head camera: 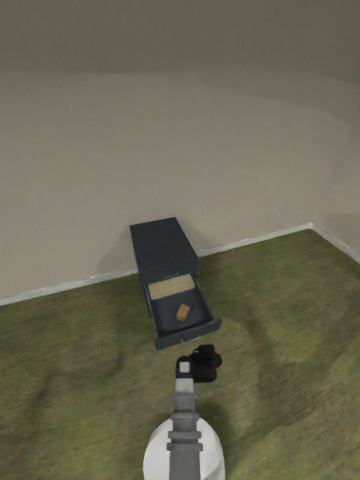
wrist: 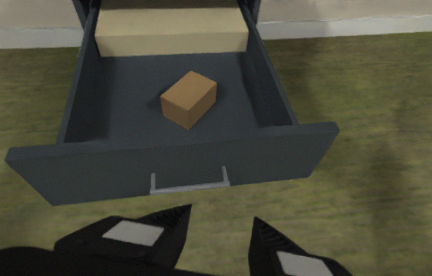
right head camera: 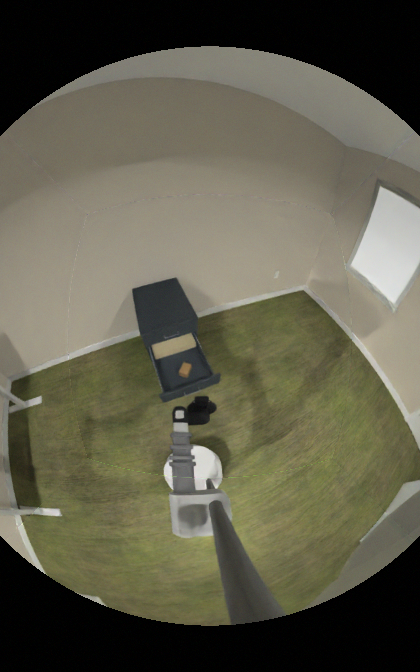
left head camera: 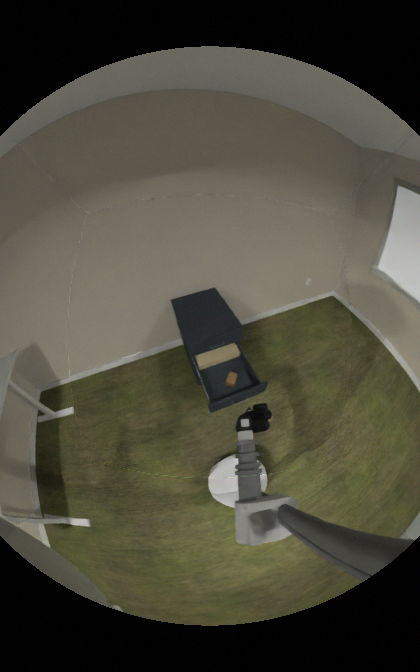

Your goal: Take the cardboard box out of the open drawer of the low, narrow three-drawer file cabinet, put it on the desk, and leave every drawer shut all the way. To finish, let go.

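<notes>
The small orange-brown cardboard box (head camera: 183,312) (left head camera: 231,379) (right head camera: 185,369) (wrist: 189,97) lies turned at an angle on the floor of the open drawer (head camera: 170,340) (left head camera: 225,401) (right head camera: 172,392) (wrist: 100,172). That drawer sticks out below the top drawer of the dark file cabinet (head camera: 162,242) (left head camera: 202,312) (right head camera: 162,302); the top drawer looks shut. My gripper (wrist: 219,230) is partly open and empty. In the wrist view its fingertips are apart, below the drawer's bar handle (wrist: 190,188). White legs, apparently the desk's (left head camera: 57,414) (right head camera: 27,404), show at the left edge; the desk top is mostly cut off.
A long pale block (head camera: 171,287) (left head camera: 217,356) (right head camera: 174,346) (wrist: 172,42) spans the back of the open drawer. The cabinet stands by the wall. My round white base (head camera: 155,455) is at the bottom of the head view, under the arm (head camera: 185,430). A window (left head camera: 405,245) (right head camera: 387,245) is at the right.
</notes>
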